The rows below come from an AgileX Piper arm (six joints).
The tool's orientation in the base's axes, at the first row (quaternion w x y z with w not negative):
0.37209, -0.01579, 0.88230, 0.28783
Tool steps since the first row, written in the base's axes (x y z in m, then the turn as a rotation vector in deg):
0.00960, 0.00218, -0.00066, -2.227, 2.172, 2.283
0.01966, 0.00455, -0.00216, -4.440, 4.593, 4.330
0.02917, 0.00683, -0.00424, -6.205, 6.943, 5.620
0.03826, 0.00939, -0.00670, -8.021, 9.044, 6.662
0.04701, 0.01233, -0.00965, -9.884, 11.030, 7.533
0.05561, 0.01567, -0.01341, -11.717, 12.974, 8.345
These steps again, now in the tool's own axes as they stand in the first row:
-0.00609, -0.00083, 0.00772, 0.494, 3.483, -1.586
-0.01192, -0.00204, 0.01630, 1.182, 7.053, -2.902
-0.01698, -0.00347, 0.02480, 2.036, 10.080, -3.542
-0.02144, -0.00476, 0.03339, 3.046, 12.788, -4.207
-0.02525, -0.00589, 0.04223, 4.183, 15.327, -4.867
-0.02834, -0.00705, 0.05163, 5.329, 17.794, -5.496

